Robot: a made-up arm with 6 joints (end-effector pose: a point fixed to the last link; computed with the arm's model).
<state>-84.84 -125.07 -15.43 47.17 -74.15 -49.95</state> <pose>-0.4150 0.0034 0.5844 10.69 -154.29 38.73</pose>
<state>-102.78 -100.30 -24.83 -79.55 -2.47 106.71</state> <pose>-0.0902 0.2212 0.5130 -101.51 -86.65 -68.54</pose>
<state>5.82 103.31 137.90 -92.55 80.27 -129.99</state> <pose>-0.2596 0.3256 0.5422 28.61 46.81 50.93</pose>
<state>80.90 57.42 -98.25 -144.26 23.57 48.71</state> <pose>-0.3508 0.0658 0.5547 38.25 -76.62 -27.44</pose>
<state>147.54 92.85 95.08 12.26 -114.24 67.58</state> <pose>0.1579 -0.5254 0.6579 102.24 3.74 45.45</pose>
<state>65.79 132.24 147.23 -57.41 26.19 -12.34</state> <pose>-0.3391 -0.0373 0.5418 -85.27 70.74 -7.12</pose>
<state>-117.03 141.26 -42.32 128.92 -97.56 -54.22</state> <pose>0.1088 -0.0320 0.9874 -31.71 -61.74 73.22</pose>
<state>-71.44 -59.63 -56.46 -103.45 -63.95 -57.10</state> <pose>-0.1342 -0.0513 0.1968 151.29 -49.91 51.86</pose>
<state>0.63 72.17 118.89 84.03 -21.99 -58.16</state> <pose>-0.3004 0.3797 0.3073 -70.00 -5.43 143.62</pose>
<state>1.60 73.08 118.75 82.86 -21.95 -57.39</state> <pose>-0.3081 0.3777 0.3142 -68.83 -9.10 143.74</pose>
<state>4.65 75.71 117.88 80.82 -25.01 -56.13</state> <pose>-0.3342 0.3690 0.3328 -69.33 -18.77 143.38</pose>
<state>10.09 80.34 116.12 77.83 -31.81 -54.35</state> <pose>-0.3805 0.3470 0.3657 -70.41 -35.43 141.15</pose>
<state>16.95 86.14 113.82 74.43 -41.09 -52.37</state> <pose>-0.4351 0.3084 0.4074 -69.74 -55.52 135.73</pose>
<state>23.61 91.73 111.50 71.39 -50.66 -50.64</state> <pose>-0.4819 0.2608 0.4482 -66.70 -73.23 127.96</pose>
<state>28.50 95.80 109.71 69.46 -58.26 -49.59</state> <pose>-0.5112 0.2204 0.4781 -63.62 -84.52 120.92</pose>
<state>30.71 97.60 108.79 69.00 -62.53 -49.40</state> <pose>-0.5233 0.2011 0.4909 -63.16 -88.95 117.15</pose>
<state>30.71 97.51 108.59 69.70 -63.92 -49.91</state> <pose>-0.5239 0.2013 0.4892 -65.51 -88.65 116.65</pose>
